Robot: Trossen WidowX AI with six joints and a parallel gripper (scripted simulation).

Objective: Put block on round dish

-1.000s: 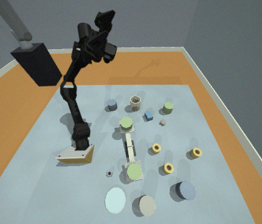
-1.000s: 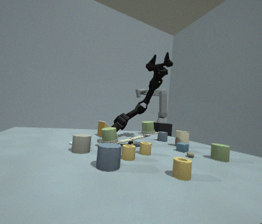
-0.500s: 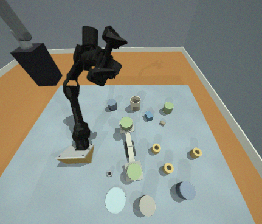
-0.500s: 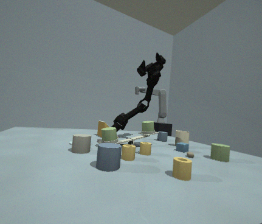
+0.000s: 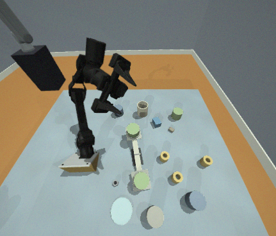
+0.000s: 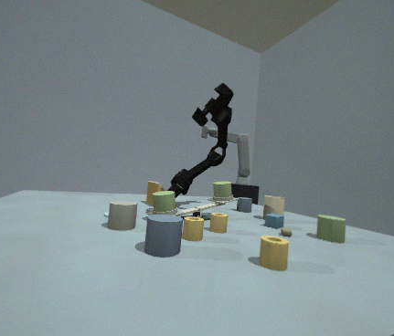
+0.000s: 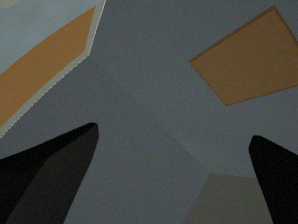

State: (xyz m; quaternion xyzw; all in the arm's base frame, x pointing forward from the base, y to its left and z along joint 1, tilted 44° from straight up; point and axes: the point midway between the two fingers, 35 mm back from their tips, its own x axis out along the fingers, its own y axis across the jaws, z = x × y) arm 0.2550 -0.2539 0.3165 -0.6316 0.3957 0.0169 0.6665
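The grey block lies 41 cm below my gripper tip, 14 cm to the right of it and 3 cm ahead of it. The rest, counted from my gripper tip: pale round dish 44 cm below, 26 cm to the right, 6 cm behind; blue cube 43 cm below, 23 cm to the left, 16 cm ahead; beige cup 40 cm below, 33 cm to the left, 6 cm ahead.
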